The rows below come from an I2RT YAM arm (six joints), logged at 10 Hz.
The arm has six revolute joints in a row. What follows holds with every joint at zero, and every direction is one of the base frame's. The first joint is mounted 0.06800 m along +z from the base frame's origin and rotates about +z. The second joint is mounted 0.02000 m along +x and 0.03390 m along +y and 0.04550 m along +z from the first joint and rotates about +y. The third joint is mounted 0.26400 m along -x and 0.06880 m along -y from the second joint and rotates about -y. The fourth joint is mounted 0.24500 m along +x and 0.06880 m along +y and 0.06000 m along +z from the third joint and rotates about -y. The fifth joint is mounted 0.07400 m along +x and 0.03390 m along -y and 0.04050 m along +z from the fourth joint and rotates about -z. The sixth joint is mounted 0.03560 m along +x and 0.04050 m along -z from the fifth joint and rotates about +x. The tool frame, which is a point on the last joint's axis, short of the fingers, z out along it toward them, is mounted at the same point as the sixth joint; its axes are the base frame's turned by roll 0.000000, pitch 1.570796 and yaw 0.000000 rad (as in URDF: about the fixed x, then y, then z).
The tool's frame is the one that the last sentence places.
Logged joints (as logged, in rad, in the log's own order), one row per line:
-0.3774, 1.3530, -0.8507, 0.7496, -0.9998, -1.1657
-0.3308, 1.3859, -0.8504, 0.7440, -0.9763, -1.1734
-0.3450, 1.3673, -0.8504, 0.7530, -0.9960, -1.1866
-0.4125, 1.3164, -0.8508, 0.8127, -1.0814, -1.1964
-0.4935, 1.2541, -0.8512, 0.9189, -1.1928, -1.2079
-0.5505, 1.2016, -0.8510, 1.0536, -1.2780, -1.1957
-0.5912, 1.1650, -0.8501, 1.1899, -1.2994, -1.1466
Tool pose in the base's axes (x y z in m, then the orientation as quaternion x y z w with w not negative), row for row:
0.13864, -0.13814, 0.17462, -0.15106, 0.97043, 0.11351, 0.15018
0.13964, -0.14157, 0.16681, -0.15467, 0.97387, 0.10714, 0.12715
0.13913, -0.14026, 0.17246, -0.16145, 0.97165, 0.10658, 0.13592
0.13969, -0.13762, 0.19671, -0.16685, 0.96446, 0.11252, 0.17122
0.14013, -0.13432, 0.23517, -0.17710, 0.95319, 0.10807, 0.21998
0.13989, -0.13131, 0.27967, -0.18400, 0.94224, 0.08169, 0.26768
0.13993, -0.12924, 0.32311, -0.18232, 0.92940, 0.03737, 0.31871
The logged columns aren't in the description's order. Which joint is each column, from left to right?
Columns, left to right: joint 5, joint 2, joint 1, joint 3, joint 4, joint 6.
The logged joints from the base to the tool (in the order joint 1, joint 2, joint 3, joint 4, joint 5, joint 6), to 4 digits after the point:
-0.8507, 1.3530, 0.7496, -0.9998, -0.3774, -1.1657
-0.8504, 1.3859, 0.7440, -0.9763, -0.3308, -1.1734
-0.8504, 1.3673, 0.7530, -0.9960, -0.3450, -1.1866
-0.8508, 1.3164, 0.8127, -1.0814, -0.4125, -1.1964
-0.8512, 1.2541, 0.9189, -1.1928, -0.4935, -1.2079
-0.8510, 1.2016, 1.0536, -1.2780, -0.5505, -1.1957
-0.8501, 1.1650, 1.1899, -1.2994, -0.5912, -1.1466

